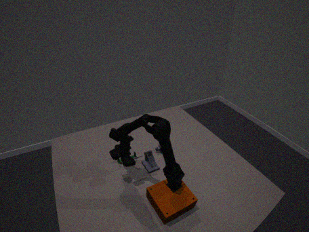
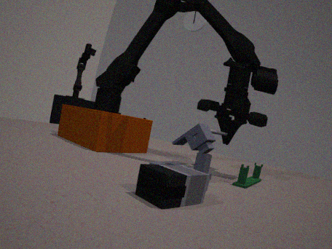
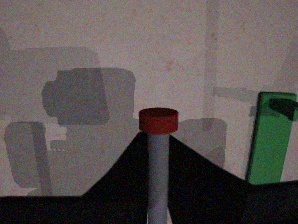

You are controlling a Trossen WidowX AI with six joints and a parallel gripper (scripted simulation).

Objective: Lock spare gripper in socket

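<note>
Right now the green cradle is 90 mm ahead of my gripper tip, 70 mm to the right of it and 50 mm below it. From my gripper tip the other things lie so: grey mount (20 mm behind, 170 mm to the right, 20 mm below); spare gripper (30 mm ahead, 340 mm to the right, 50 mm below).
</note>
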